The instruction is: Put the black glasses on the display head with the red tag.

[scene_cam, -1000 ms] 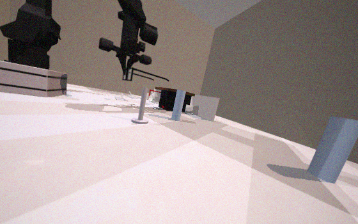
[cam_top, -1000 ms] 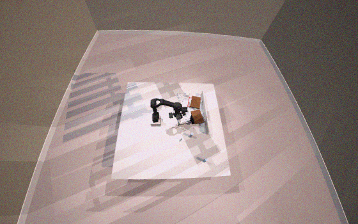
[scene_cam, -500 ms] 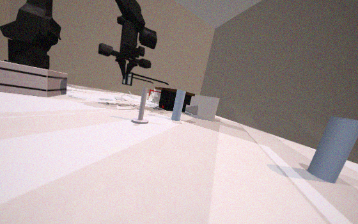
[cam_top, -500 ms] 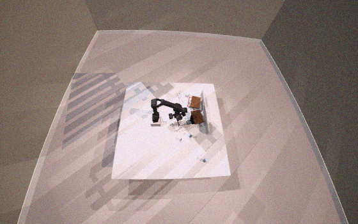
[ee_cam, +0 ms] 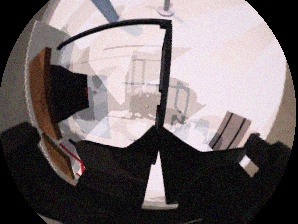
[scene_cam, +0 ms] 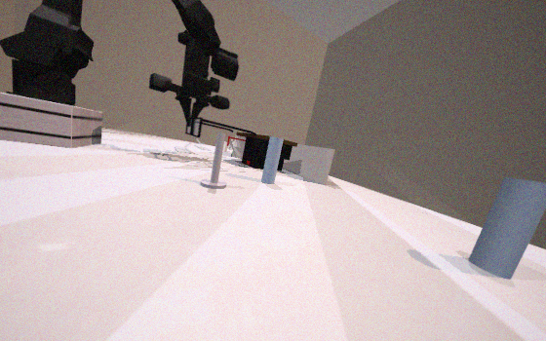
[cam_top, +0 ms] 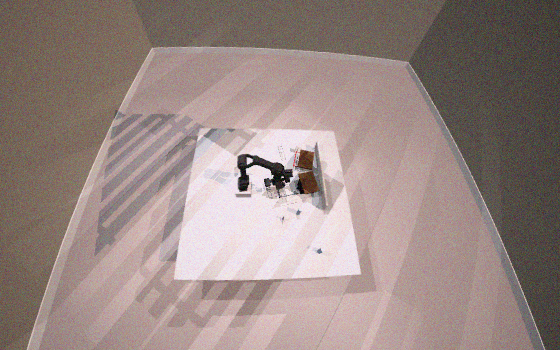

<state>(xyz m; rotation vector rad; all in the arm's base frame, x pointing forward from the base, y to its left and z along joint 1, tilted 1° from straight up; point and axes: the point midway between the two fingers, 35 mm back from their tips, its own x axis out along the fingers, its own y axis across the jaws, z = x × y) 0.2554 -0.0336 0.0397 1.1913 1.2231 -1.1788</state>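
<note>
My gripper tip is 22 cm short of the brown head, 3 cm to the left of it and 3 cm above it. Round my gripper tip: white panel: 39 cm ahead, 5 cm to the left, 3 cm below.
</note>
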